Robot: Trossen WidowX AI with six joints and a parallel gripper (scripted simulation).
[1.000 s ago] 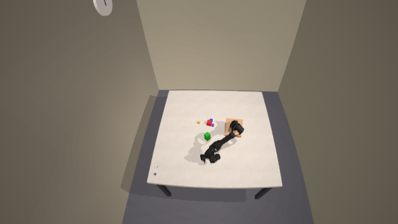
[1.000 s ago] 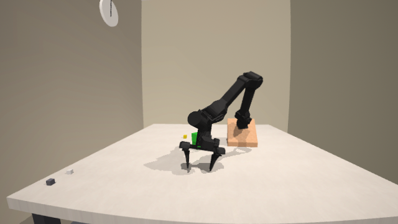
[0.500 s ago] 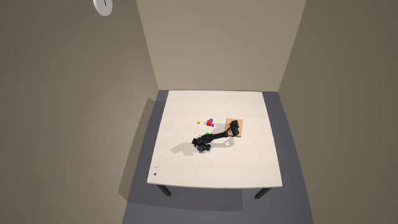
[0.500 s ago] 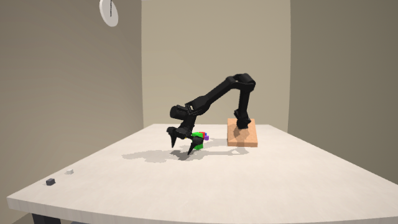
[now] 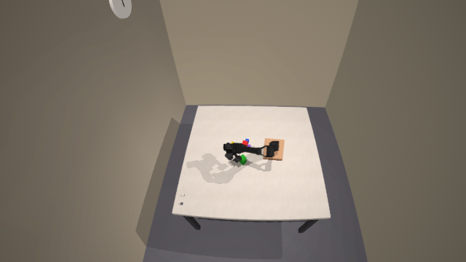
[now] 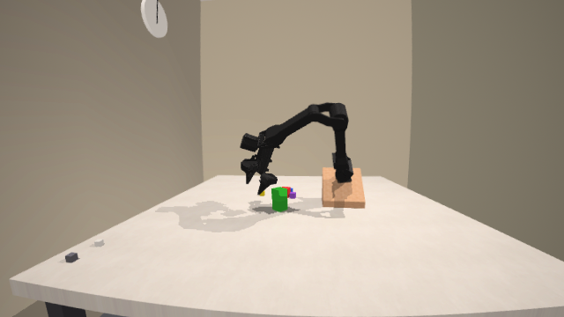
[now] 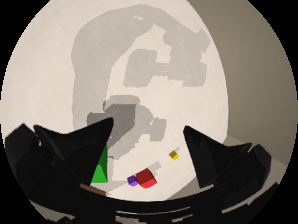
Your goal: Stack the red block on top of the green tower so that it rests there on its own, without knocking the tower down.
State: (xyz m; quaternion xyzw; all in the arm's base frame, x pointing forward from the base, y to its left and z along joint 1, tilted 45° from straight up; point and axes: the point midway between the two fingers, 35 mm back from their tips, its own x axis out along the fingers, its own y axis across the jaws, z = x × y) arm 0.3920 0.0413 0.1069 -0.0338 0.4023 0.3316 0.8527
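Now: gripper tip 16 cm past the blue cube, 23 cm to the left of it and 7 cm above it. Also, from my gripper tip: purple cube (17 cm behind, 16 cm to the right, 7 cm below); yellow cube (1 cm behind, 21 cm to the right, 7 cm below).
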